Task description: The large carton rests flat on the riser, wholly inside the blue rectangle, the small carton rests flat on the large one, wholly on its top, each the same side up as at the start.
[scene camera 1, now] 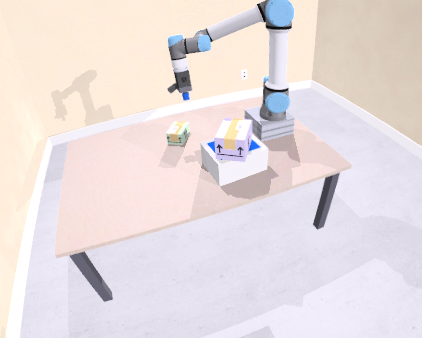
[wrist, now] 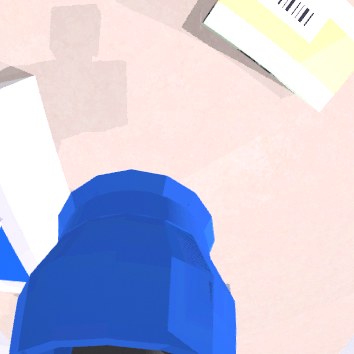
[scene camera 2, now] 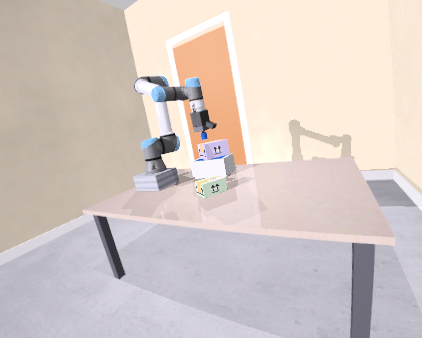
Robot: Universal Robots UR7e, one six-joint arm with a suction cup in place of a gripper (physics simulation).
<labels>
A white riser (scene camera 1: 224, 172): 120 cm from the lens. A large lilac carton (scene camera 1: 232, 141) is 112 cm from the lens.
</labels>
